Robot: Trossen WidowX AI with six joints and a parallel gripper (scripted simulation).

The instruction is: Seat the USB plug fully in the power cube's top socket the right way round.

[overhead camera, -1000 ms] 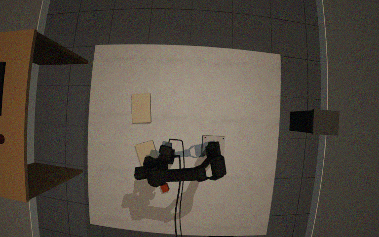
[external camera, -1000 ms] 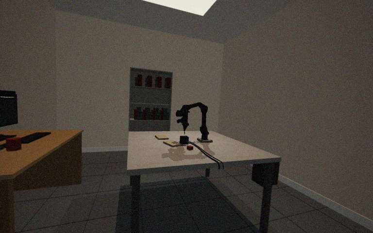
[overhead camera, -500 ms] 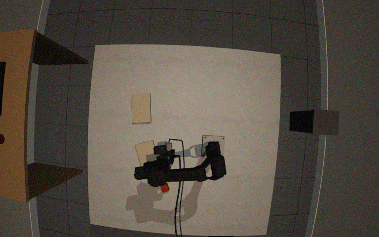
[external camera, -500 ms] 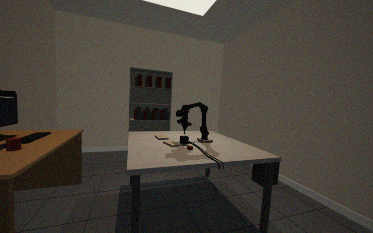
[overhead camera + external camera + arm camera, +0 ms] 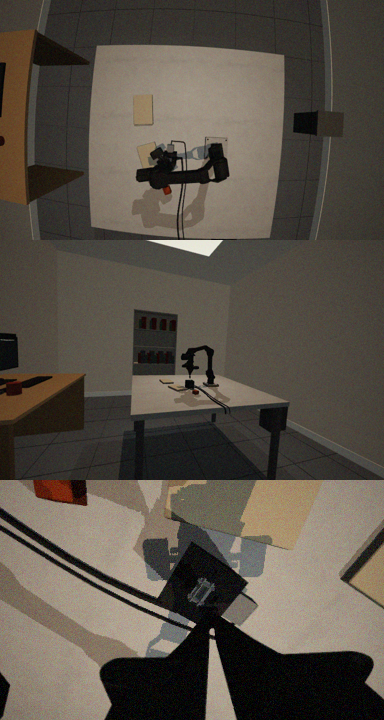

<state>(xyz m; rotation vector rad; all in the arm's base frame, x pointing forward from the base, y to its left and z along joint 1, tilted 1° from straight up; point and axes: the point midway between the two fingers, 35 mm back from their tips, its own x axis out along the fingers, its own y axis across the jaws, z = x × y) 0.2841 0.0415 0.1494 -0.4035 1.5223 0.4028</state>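
The metal socket is 1 cm to the left of my gripper tip and 7 cm below it. The rest, counted from my gripper tip: small red block: 3 cm ahead, 22 cm to the left, 12 cm below.
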